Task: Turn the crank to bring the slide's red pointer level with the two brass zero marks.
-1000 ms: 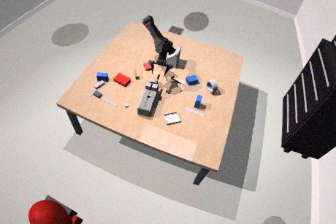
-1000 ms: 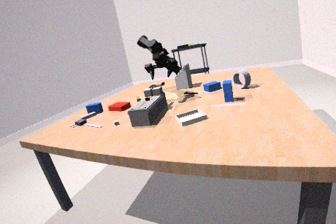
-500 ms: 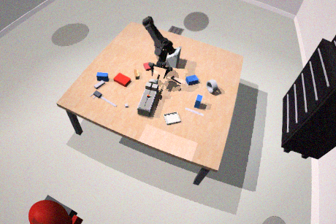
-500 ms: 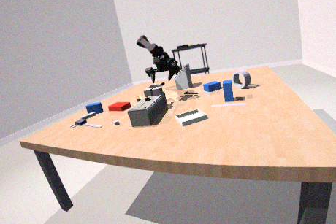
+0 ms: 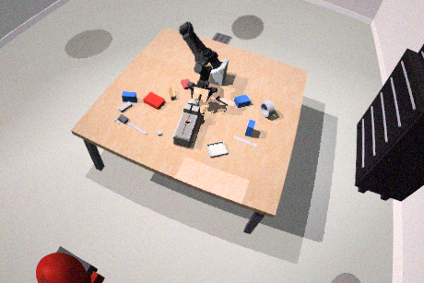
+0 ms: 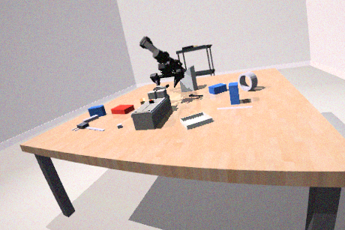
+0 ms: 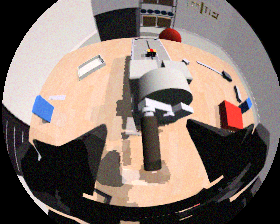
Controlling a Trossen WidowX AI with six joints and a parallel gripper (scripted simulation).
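Now: the dark crank handle 20 mm behind my gripper tip and 10 mm above it. The rest, counted from my gripper tip: red block 50 mm ahead, 290 mm to the right, 80 mm below; white tray 230 mm ahead, 210 mm to the left, 90 mm below; red pointer 170 mm ahead, 20 mm below.
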